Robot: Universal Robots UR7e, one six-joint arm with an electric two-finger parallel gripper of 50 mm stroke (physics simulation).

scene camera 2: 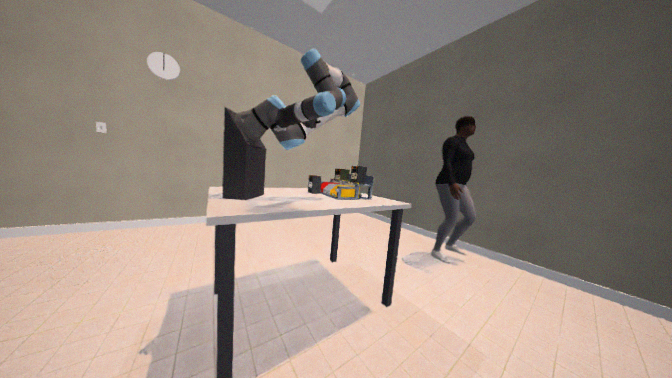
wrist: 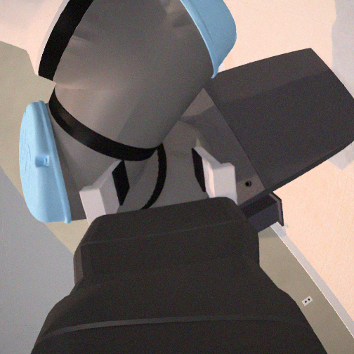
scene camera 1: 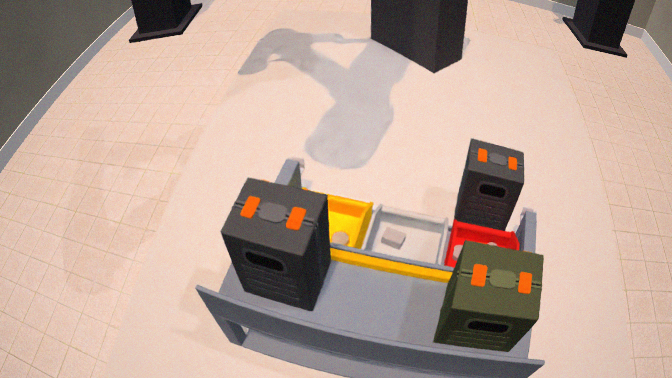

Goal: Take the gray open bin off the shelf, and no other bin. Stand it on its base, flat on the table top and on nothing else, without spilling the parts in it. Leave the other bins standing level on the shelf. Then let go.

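Frame: origin at the arm's base, x ahead, y left, z up, level; centimetres.
Seen in the pictures: gripper, between the fingertips: (scene camera 2: 276,124); arm's base, origin of its link: (scene camera 2: 247,128).
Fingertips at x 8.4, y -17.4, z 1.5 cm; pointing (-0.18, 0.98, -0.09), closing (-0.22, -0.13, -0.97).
Offsets run from my fingertips to a thing's top centre. "*": to the spot under its first point.
The gray open bin @[dy +10.0, dx +52.2, dz -29.2 cm] (scene camera 1: 424,241) sits level on the shelf @[* dy +6.6, dx +60.8, dz -27.1 cm] (scene camera 1: 377,295) between the yellow bin @[dy -0.9, dx +49.7, dz -29.2 cm] (scene camera 1: 348,206) (scene camera 2: 348,191) and the red bin @[dy +20.9, dx +54.8, dz -29.2 cm] (scene camera 1: 487,232). A pale block @[dy +9.1, dx +46.8, dz -34.9 cm] (scene camera 1: 393,237) lies inside it. The yellow bin holds a round pale part @[dy +1.7, dx +47.2, dz -35.4 cm] (scene camera 1: 340,238); the red bin holds pale parts, partly hidden by the green case. In the wrist view my gripper (wrist: 159,167) is open and empty, with the arm's own links behind its fingers. In scene camera 2 the arm is folded high above the table, well away from the bins; the fingers are hard to make out there.
A dark case @[dy -3.7, dx +58.8, dz -15.1 cm] (scene camera 1: 277,245) and a green case @[dy +18.7, dx +64.5, dz -17.6 cm] (scene camera 1: 492,300) stand on the shelf's upper board. Another dark case @[dy +23.7, dx +41.5, dz -24.1 cm] (scene camera 1: 492,187) (scene camera 2: 314,184) stands on the table beside the red bin. The robot's pedestal (scene camera 1: 415,30) (scene camera 2: 242,165) is opposite. A person (scene camera 2: 456,160) stands beyond the table.
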